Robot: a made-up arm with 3 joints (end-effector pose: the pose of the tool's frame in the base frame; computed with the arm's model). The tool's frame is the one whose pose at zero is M. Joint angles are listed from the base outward.
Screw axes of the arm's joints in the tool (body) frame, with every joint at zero. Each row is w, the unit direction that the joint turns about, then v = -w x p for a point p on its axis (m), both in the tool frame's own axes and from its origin. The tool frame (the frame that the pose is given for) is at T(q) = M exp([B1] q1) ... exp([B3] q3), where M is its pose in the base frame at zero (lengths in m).
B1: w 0 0 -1 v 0.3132 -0.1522 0
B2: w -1 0 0 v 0 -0.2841 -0.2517
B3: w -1 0 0 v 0 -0.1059 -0.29
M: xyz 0.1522 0.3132 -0.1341 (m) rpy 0 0 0 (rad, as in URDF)
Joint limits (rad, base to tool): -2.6..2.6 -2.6..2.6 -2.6..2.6
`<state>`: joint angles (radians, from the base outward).
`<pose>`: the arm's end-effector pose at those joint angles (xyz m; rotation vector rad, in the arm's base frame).
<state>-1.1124 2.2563 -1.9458</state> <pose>-0.1044 0.2213 0.1030 -0.2777 -0.1726 1.1031</pose>
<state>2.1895 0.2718 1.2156</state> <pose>-0.1735 -0.0633 -0.3092 -0.8086 1.5683 -1.7049</pose>
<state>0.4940 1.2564 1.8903</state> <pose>-0.0600 -0.4325 0.2387 3.0414 -0.7669 -0.0020</pose>
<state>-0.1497 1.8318 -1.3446</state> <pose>0.1347 0.1274 0.0036 -0.4863 -0.0365 0.1467</pose>
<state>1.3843 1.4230 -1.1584</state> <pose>0.1577 -0.1251 -0.0164 -0.2208 0.1831 -1.3757</pose>
